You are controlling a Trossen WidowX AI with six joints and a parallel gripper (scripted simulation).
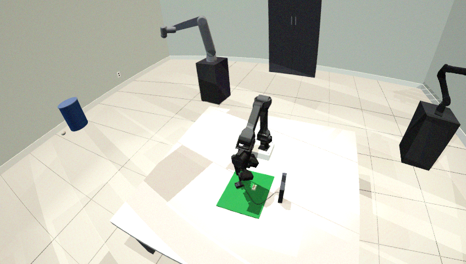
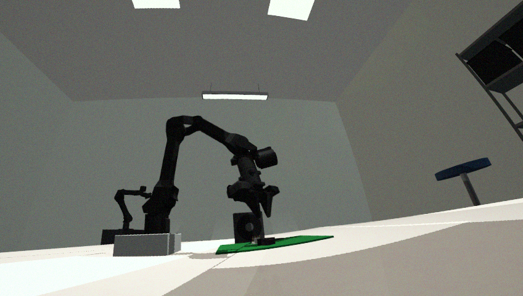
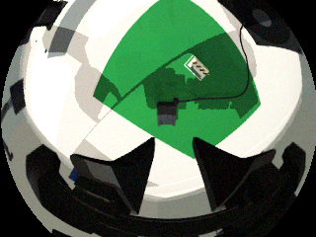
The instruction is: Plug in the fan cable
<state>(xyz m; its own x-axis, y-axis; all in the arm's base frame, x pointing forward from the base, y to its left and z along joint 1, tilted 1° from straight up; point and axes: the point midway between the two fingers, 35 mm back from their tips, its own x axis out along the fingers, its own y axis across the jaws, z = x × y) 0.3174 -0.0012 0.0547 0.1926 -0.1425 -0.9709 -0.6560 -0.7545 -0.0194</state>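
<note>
The black plug lies 70 mm below my gripper tip and 10 mm to the right of it. Round my gripper tip: fan: 230 mm to the left, 50 mm behind, 20 mm below; white four-pin header: 80 mm to the left, 80 mm below, 30 mm behind; green board: 90 mm below, 50 mm to the left, 10 mm ahead.
</note>
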